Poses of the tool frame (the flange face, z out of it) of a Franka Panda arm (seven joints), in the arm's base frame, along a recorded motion.
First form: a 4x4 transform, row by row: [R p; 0 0 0 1], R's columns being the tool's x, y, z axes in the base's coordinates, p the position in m. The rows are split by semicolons.
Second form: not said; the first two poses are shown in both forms.
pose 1, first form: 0.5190, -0.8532, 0.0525, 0.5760; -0.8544, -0.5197, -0.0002, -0.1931; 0.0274, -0.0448, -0.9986, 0.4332; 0, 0, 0, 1
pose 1, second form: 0.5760, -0.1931, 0.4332; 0.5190, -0.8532, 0.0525; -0.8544, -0.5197, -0.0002; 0.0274, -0.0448, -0.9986
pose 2, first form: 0.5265, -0.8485, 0.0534, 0.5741; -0.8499, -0.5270, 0.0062, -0.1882; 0.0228, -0.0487, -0.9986, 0.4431; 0, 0, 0, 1
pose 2, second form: 0.5741, -0.1882, 0.4431; 0.5265, -0.8485, 0.0534; -0.8499, -0.5270, 0.0062; 0.0228, -0.0487, -0.9986
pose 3, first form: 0.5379, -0.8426, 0.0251, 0.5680; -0.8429, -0.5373, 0.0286, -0.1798; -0.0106, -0.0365, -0.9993, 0.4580; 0, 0, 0, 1
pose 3, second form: 0.5680, -0.1798, 0.4580; 0.5379, -0.8426, 0.0251; -0.8429, -0.5373, 0.0286; -0.0106, -0.0365, -0.9993
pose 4, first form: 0.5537, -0.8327, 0.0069, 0.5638; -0.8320, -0.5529, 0.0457, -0.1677; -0.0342, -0.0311, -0.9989, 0.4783; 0, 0, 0, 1
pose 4, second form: 0.5638, -0.1677, 0.4783; 0.5537, -0.8327, 0.0069; -0.8320, -0.5529, 0.0457; -0.0342, -0.0311, -0.9989
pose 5, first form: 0.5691, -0.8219, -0.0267, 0.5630; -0.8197, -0.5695, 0.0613, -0.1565; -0.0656, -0.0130, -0.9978, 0.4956; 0, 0, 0, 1
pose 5, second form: 0.5630, -0.1565, 0.4956; 0.5691, -0.8219, -0.0267; -0.8197, -0.5695, 0.0613; -0.0656, -0.0130, -0.9978
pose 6, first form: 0.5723, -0.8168, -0.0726, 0.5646; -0.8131, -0.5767, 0.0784, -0.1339; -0.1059, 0.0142, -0.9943, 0.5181; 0, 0, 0, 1
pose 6, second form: 0.5646, -0.1339, 0.5181; 0.5723, -0.8168, -0.0726; -0.8131, -0.5767, 0.0784; -0.1059, 0.0142, -0.9943
